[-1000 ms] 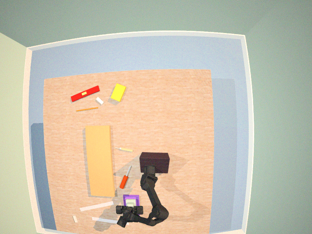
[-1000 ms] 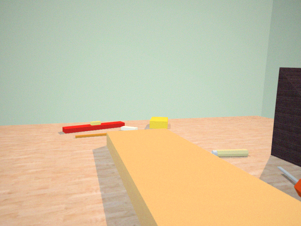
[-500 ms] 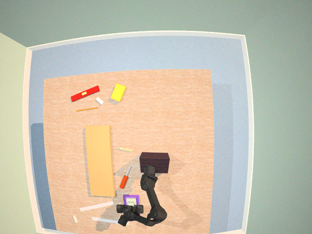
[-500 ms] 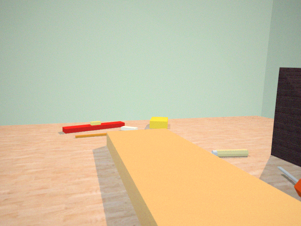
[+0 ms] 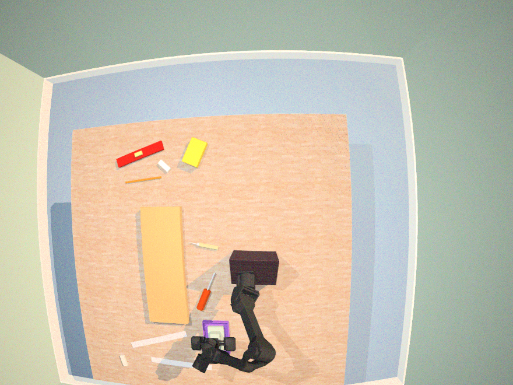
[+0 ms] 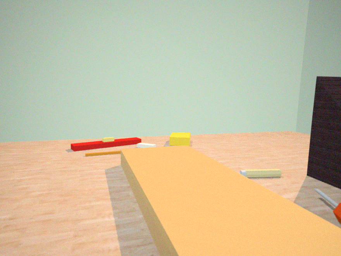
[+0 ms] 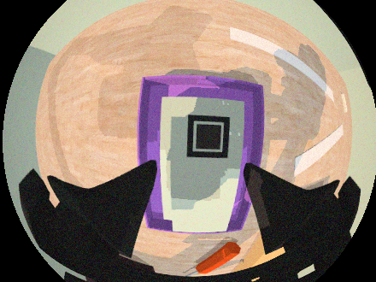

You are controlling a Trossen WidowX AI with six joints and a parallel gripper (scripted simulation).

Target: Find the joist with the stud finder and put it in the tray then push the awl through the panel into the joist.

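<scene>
My gripper tip is now 10 mm to the right of the stud finder and 10 mm below it. From my gripper tip the other things lie so: purple tray (20 mm below, 10 mm to the right); square indicator (30 mm to the left, 30 mm above); awl (440 mm to the right, 30 mm below, 10 mm ahead).
</scene>
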